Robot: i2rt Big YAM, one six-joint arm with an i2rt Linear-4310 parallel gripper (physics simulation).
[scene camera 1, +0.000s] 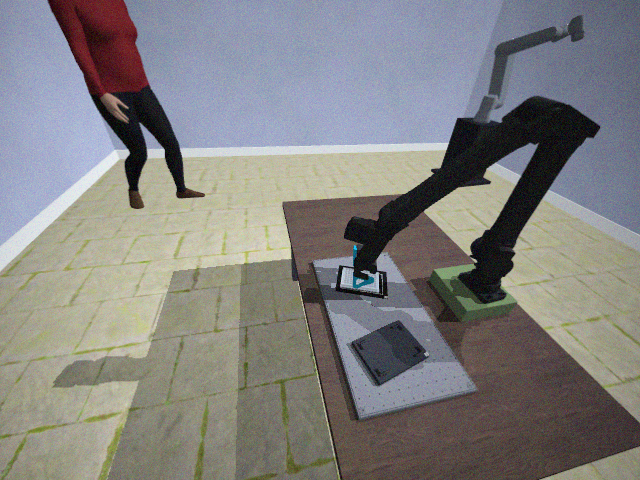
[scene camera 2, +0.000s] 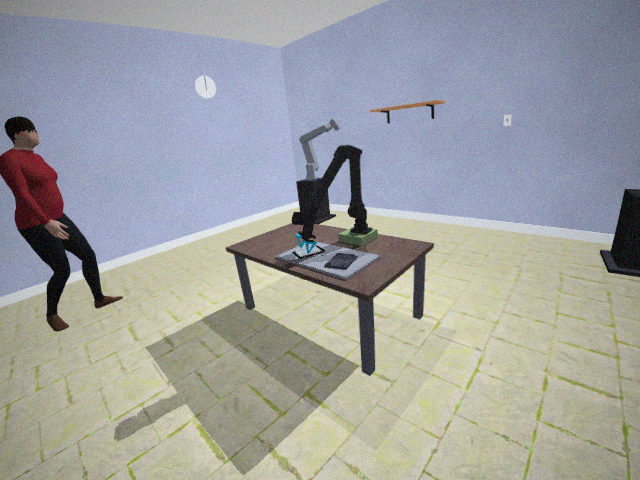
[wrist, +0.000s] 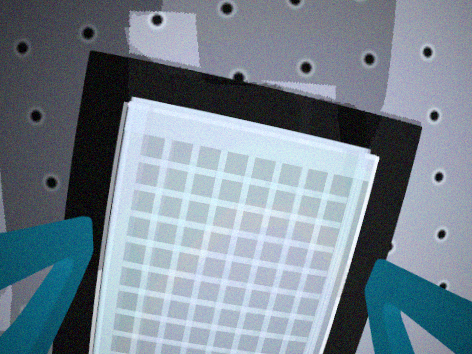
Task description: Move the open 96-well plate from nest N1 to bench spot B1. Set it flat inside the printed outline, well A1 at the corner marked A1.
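Frame: origin at the arm's base, x ahead, y left, z up, level; centimetres.
Seen in the pictures: gripper, fingertip midpoint: (scene camera 1: 354,276) (scene camera 2: 304,250) (wrist: 232,256); arm's base, link origin: (scene camera 1: 480,287) (scene camera 2: 361,231).
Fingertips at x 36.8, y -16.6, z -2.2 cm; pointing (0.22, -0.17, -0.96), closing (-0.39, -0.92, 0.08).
Observation:
Offsets run from my fingertips to a thing's top centre. "*": to the spot under its first point. Level surfaces: height alone.
The open 96-well plate @[dx -1.8, dy +0.9, dz -0.2 cm] (wrist: 235,215) (scene camera 1: 345,280) lies flat inside a black rectangular border (wrist: 89,150) (scene camera 1: 383,285), on the far part of the grey board. It is turned slightly in the wrist view, and its near end is cut off. My gripper (wrist: 232,256) (scene camera 1: 359,277) (scene camera 2: 306,245) is open and empty, low over the plate, with one teal finger along each long side, over the black border. A dark grey rectangular block @[dx +1.0, dy +26.6, dz -0.1 cm] (scene camera 1: 390,351) (scene camera 2: 342,260) with small corner pieces and a light mark at one corner holds no plate. No N1, B1 or A1 lettering is readable.
The perforated grey board @[* dx +0.5, dy +37.1, dz -1.8 cm] (scene camera 1: 413,390) (scene camera 2: 364,263) lies on the brown table @[dz -3.2 cm] (scene camera 1: 496,408) (scene camera 2: 398,258). The arm's green base block (scene camera 1: 478,310) (scene camera 2: 356,237) stands beside the board. A person in red (scene camera 1: 111,46) (scene camera 2: 36,191) stands off the table. A grey arm (scene camera 1: 527,43) (scene camera 2: 315,134) stands behind.

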